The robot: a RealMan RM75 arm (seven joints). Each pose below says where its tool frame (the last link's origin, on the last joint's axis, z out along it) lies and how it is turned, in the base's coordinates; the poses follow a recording.
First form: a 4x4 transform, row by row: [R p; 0 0 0 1], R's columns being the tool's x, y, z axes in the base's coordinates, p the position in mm. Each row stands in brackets.
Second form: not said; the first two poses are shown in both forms.
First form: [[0.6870, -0.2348, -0.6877, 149.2], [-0.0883, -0.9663, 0.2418, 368.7], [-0.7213, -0.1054, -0.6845, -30.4], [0, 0, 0, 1]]
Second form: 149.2, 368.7, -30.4, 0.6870, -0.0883, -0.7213, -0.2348, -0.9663, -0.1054
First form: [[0.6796, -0.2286, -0.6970, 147.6], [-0.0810, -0.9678, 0.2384, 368.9], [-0.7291, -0.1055, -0.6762, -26.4], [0, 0, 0, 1]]
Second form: 147.6, 368.9, -26.4, 0.6796, -0.0810, -0.7291, -0.2286, -0.9678, -0.1055
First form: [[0.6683, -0.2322, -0.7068, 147.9], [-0.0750, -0.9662, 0.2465, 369.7], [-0.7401, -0.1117, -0.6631, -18.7], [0, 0, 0, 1]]
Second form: 147.9, 369.7, -18.7, 0.6683, -0.0750, -0.7401, -0.2322, -0.9662, -0.1117
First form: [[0.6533, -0.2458, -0.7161, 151.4], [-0.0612, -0.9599, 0.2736, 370.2], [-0.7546, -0.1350, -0.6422, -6.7], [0, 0, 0, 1]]
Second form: 151.4, 370.2, -6.7, 0.6533, -0.0612, -0.7546, -0.2458, -0.9599, -0.1350
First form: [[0.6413, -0.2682, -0.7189, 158.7], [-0.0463, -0.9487, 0.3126, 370.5], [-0.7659, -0.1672, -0.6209, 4.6], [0, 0, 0, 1]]
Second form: 158.7, 370.5, 4.6, 0.6413, -0.0463, -0.7659, -0.2682, -0.9487, -0.1672
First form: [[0.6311, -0.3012, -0.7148, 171.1], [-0.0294, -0.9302, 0.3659, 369.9], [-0.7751, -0.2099, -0.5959, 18.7], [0, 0, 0, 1]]
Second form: 171.1, 369.9, 18.7, 0.6311, -0.0294, -0.7751, -0.3012, -0.9302, -0.2099
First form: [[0.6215, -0.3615, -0.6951, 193.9], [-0.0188, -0.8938, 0.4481, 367.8], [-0.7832, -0.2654, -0.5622, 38.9], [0, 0, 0, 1]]
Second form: 193.9, 367.8, 38.9, 0.6215, -0.0188, -0.7832, -0.3615, -0.8938, -0.2654
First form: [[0.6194, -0.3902, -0.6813, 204.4], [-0.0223, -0.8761, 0.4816, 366.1], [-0.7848, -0.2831, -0.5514, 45.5], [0, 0, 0, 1]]
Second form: 204.4, 366.1, 45.5, 0.6194, -0.0223, -0.7848, -0.3902, -0.8761, -0.2831
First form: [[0.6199, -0.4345, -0.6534, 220.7], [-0.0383, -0.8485, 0.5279, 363.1], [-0.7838, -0.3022, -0.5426, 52.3], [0, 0, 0, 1]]
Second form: 220.7, 363.1, 52.3, 0.6199, -0.0383, -0.7838, -0.4345, -0.8485, -0.3022
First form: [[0.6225, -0.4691, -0.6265, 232.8], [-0.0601, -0.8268, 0.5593, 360.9], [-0.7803, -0.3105, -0.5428, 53.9], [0, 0, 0, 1]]
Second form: 232.8, 360.9, 53.9, 0.6225, -0.0601, -0.7803, -0.4691, -0.8268, -0.3105
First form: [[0.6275, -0.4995, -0.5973, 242.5], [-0.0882, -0.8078, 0.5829, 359.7], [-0.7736, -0.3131, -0.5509, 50.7], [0, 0, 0, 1]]
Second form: 242.5, 359.7, 50.7, 0.6275, -0.0882, -0.7736, -0.4995, -0.8078, -0.3131
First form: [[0.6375, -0.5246, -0.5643, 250.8], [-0.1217, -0.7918, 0.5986, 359.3], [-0.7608, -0.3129, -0.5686, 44.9], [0, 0, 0, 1]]
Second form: 250.8, 359.3, 44.9, 0.6375, -0.1217, -0.7608, -0.5246, -0.7918, -0.3129
